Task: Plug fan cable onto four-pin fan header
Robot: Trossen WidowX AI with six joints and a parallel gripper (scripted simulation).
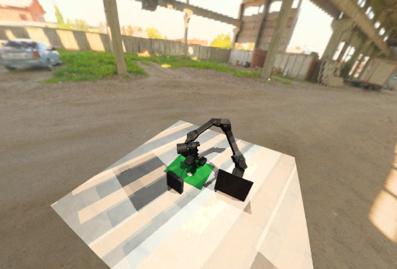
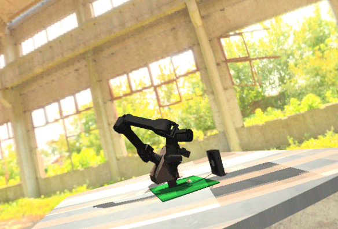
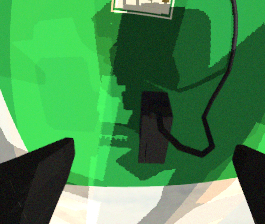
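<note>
My gripper tip is now 10 mm to the left of the dark plug and 30 mm above it. Also, from my gripper tip: black fan 50 mm ahead, 200 mm to the left, 10 mm above; then green board 30 mm ahead, 20 mm to the left, 70 mm below.
</note>
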